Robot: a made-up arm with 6 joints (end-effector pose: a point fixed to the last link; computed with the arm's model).
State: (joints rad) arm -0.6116 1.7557 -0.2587 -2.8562 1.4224 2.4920
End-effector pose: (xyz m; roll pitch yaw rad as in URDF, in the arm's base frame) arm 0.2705 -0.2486 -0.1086 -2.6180 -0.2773 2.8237
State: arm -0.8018 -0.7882 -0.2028 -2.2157 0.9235 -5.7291
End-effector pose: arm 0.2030 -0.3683 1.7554 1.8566 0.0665 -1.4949
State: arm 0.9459 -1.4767 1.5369 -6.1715 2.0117 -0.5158
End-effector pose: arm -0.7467 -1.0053 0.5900 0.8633 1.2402 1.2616
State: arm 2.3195 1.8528 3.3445 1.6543 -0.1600 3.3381
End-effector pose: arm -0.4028 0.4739 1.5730 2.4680 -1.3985 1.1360
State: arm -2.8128 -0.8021 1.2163 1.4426 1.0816 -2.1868
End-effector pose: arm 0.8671 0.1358 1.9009 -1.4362 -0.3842 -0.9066
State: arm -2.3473 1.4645 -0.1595 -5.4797 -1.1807 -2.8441
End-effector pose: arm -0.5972 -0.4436 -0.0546 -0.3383 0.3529 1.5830
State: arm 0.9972 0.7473 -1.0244 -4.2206 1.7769 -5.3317
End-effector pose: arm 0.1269 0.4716 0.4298 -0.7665 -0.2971 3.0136
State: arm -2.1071 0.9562 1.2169 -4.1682 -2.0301 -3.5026
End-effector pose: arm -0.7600 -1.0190 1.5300 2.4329 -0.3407 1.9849
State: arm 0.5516 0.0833 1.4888 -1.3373 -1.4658 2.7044
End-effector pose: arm 0.0724 0.2411 2.1970 -2.5433 -0.0656 1.8751
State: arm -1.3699 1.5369 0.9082 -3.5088 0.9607 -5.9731
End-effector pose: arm 0.3459 -1.4436 0.2676 -1.7120 1.2718 0.1549
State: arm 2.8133 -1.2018 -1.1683 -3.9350 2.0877 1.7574
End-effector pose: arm -0.2932 -0.0134 1.0567 -2.9091 0.6764 -1.2466
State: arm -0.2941 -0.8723 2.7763 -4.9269 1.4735 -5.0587
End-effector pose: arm -0.8771 0.4414 0.5727 -0.1524 0.2345 1.2582
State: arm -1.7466 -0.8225 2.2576 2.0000 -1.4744 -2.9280
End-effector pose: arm 0.0488 1.1700 0.9864 -1.8954 0.4197 2.8323
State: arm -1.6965 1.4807 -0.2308 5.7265 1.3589 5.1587
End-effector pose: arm -0.2035 -0.8974 -0.0682 1.0461 0.3306 -2.2742
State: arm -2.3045 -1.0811 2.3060 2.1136 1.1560 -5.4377
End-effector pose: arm 0.9350 0.8346 0.7501 0.2530 -0.3689 -0.1605
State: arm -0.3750 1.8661 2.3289 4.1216 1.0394 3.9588
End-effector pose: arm 1.3238 -0.6542 1.0484 -1.6790 0.2049 -1.1952
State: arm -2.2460 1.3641 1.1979 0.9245 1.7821 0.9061
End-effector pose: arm -0.8471 -1.2740 1.0139 -2.4297 -0.6629 -0.5359
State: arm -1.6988 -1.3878 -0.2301 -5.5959 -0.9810 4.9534
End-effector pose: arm -0.0698 0.1720 1.7141 1.0635 -0.2543 -2.2749
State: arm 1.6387 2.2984 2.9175 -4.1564 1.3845 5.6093
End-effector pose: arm -0.2268 1.2067 0.8959 -1.6511 0.3204 2.7134
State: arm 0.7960 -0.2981 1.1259 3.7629 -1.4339 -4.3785
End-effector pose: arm -0.2348 -0.0973 2.2040 -1.8166 -0.2556 -2.9841
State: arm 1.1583 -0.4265 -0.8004 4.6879 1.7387 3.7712
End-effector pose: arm 0.4180 0.5299 1.1740 -2.5732 -0.0386 -0.5778
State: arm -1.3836 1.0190 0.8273 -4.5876 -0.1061 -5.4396
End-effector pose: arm 0.2864 -1.6099 1.0505 -2.5588 0.1774 -1.4906
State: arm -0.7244 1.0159 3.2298 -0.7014 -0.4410 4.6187
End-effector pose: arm 0.0154 0.0500 1.7835 -0.0921 -1.1661 1.6424
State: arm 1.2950 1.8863 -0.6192 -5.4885 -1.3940 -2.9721
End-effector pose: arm 0.1320 0.0200 0.0331 -0.8678 -0.4670 -0.9410
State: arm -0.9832 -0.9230 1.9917 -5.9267 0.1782 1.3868
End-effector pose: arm -0.7443 1.1368 1.1561 1.4072 -0.0596 2.0964
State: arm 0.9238 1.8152 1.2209 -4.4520 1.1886 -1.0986
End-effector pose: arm 0.7835 1.2944 0.2202 0.0303 0.4189 2.3016
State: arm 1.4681 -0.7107 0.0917 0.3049 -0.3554 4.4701
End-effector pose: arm 0.0511 0.3192 1.9876 1.5782 -0.4594 1.3513
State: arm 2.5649 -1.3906 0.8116 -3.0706 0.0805 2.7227
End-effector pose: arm 0.9860 -0.6402 1.5669 -2.8027 -1.0197 -0.5658
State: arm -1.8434 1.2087 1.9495 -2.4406 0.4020 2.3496
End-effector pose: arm -0.4005 -1.2704 1.7053 0.2458 -0.4120 -2.1224
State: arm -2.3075 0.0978 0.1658 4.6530 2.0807 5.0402
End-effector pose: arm -0.7116 -0.5602 1.5649 2.8443 0.0850 1.8983
